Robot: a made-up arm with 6 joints.
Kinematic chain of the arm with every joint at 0, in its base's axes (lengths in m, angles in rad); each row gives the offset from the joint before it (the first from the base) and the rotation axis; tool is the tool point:
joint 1: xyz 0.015 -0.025 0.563 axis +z
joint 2: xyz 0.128 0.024 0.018 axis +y
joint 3: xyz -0.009 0 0.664 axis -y
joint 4: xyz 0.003 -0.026 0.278 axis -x
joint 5: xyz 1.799 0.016 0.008 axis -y
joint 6: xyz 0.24 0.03 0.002 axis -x
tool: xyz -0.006 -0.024 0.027
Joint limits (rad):
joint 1: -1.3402..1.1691
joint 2: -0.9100..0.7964
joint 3: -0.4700..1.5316
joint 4: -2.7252..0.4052
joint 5: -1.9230..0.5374
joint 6: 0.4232..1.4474
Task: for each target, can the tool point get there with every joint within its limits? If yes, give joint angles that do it. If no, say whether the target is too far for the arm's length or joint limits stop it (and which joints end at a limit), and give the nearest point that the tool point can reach.
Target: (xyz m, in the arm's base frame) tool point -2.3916 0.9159 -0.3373
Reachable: no: joint limits stop it (at a limit: joint 2, joint 3, joint 4, joint 5, joint 6) | nearest point -1.9103 0.7277 1.7186 | short by 2.120 m
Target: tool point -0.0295 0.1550 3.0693
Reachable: yes | joints 0.6975 -0.5394 0.6623 -1.9453 -1.2743 1.2170
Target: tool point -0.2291 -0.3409 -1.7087
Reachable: no: joint limits stop it (at a limit: joint 1, joint 2, joint 3, joint 4, joint 6) | nearest point 0.2788 -1.2260 -0.7493 | short by 1.401 m
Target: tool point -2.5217 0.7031 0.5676
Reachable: no: joint limits stop it (at a limit: joint 2, joint 3, joint 4, joint 5, joint 6) | nearest point -1.9720 0.5453 1.7186 | short by 1.285 m
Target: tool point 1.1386 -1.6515 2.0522
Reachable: yes | joints -1.0352 0.2074 0.5920 -0.4996 -1.3132 0.6596
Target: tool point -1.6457 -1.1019 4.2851
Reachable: no: too far | nearest point -1.0109 -0.6902 2.9552 | short by 1.530 m
